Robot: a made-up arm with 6 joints. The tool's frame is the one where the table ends. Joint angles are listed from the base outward.
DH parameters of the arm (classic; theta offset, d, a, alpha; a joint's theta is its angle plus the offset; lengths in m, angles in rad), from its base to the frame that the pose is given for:
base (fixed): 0.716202 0 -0.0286 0
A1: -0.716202 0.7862 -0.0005 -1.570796
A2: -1.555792 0 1.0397 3.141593
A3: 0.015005 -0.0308 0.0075 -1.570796
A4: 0 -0.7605 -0.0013 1.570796
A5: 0 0.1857 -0.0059 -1.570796
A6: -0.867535 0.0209 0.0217 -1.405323
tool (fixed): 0.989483 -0.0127 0 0
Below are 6 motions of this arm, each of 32 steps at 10 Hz.
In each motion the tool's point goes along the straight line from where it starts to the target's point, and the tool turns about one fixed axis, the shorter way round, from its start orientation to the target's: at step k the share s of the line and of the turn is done. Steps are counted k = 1, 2, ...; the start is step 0. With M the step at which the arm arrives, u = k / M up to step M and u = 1 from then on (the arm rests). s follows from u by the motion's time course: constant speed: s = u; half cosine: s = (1 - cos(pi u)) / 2; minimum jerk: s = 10 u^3 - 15 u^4 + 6 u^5.
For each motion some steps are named. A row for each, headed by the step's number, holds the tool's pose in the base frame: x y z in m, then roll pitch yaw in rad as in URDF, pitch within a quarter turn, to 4 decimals.
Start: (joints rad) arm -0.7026 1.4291 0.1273 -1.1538 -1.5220 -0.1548
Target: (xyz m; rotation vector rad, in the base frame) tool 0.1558 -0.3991 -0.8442 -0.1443 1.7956 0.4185
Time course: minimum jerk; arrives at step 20
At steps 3, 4, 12, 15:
3: 0.7260 -0.7476 0.1167 2.5314 0.6702 1.6513
4: 0.7077 -0.7364 0.0858 2.5148 0.6864 1.6784
12: 0.3418 -0.5127 -0.5308 2.2875 1.0659 2.2604
15: 0.2164 -0.4362 -0.7420 2.3074 1.2072 2.5355

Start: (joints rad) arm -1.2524 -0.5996 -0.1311 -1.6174 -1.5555 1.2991
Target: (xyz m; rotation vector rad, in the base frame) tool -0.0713 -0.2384 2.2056 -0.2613 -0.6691 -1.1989
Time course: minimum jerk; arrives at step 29
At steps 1, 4, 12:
1: 0.0625 -0.2046 1.8436 -0.7570 -0.5886 0.0407
4: 0.0598 -0.2053 1.8512 -0.7424 -0.5996 0.0174
12: 0.0169 -0.2161 1.9672 -0.4655 -0.7261 -0.3908

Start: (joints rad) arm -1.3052 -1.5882 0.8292 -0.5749 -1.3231 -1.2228
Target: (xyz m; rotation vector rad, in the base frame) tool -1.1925 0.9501 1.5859 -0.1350 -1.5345 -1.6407
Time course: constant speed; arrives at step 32
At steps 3, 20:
3: -0.6177 1.3725 1.3590 0.7383 -0.9003 -1.4354
20: -0.9546 1.1249 1.4920 1.1141 -0.7957 -2.0963

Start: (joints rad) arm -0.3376 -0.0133 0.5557 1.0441 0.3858 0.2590
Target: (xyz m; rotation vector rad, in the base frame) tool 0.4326 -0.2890 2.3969 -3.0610 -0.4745 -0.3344
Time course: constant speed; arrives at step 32
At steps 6, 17, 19, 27, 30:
6: 0.4458 -0.2703 2.3845 -2.8849 -0.7702 0.8273
17: 0.4402 -0.2782 2.3898 -2.9656 -0.5215 0.6084
19: 0.4392 -0.2796 2.3907 -2.9855 -0.4781 0.5695
27: 0.4351 -0.2854 2.3945 -3.0793 -0.3123 0.4114
30: 0.4336 -0.2876 2.3959 -3.1200 -0.2540 0.3501

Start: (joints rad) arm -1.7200 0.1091 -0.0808 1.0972 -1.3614 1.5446
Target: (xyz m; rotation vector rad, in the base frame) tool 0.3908 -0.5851 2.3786 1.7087 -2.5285 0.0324
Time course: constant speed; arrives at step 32
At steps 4, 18, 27, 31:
4: -0.1190 -0.8839 1.9137 2.8963 0.8436 -2.4705
18: 0.1359 -0.7345 2.1462 3.0793 0.3897 -2.1589
27: 0.2998 -0.6385 2.2956 3.1099 0.0843 -2.0228
31: 0.3726 -0.5958 2.3620 3.1101 -0.0521 -1.9659

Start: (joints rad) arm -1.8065 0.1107 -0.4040 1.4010 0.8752 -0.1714
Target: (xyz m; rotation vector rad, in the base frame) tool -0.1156 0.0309 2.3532 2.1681 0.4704 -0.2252
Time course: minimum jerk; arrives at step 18
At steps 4, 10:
4: -0.2421 -0.8086 1.6867 -1.7647 -0.4403 -0.6507
10: -0.1699 -0.3297 2.0669 3.0891 -0.2519 0.1488

